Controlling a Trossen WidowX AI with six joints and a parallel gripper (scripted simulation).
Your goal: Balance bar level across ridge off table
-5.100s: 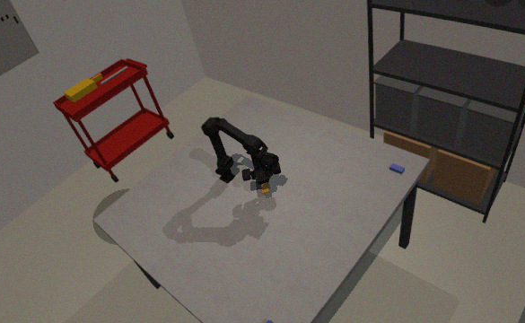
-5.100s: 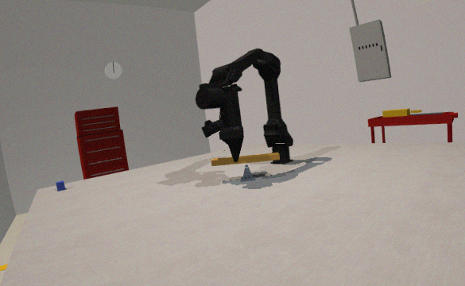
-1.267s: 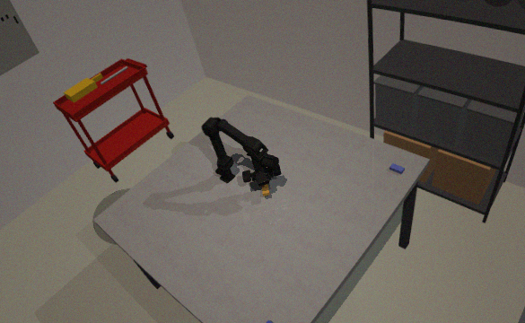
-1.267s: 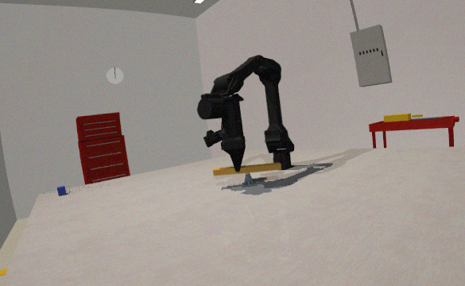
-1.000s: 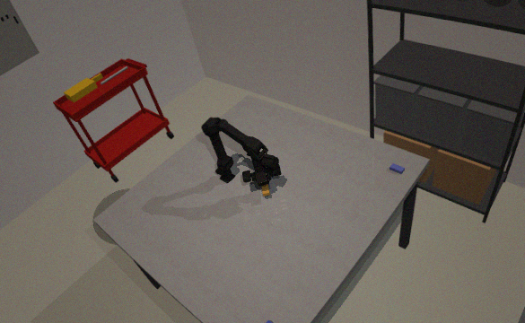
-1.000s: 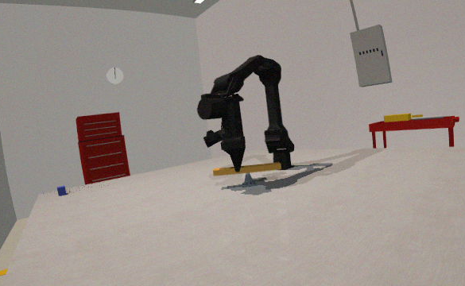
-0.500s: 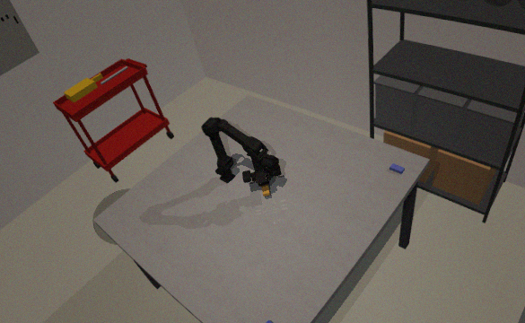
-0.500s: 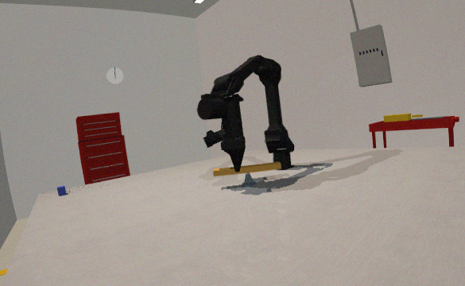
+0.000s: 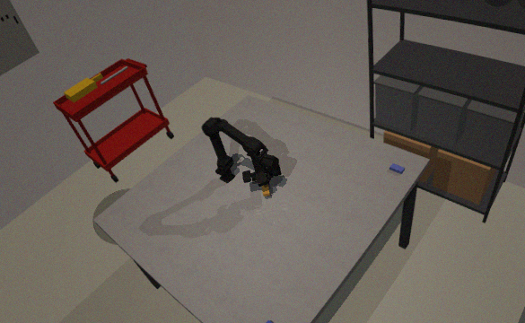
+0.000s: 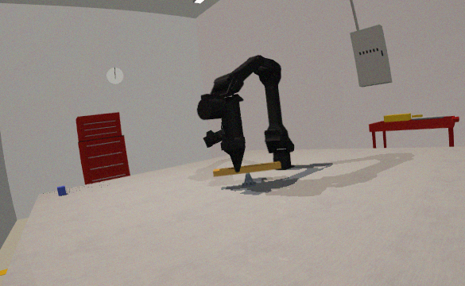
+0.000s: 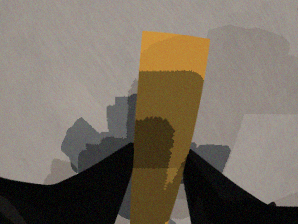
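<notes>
The bar lies 2 cm behind my gripper tip and 2 cm to the left of it. The rest, counted from my gripper tip: blue block (49 cm ahead, 46 cm to the left, 4 cm below).
</notes>
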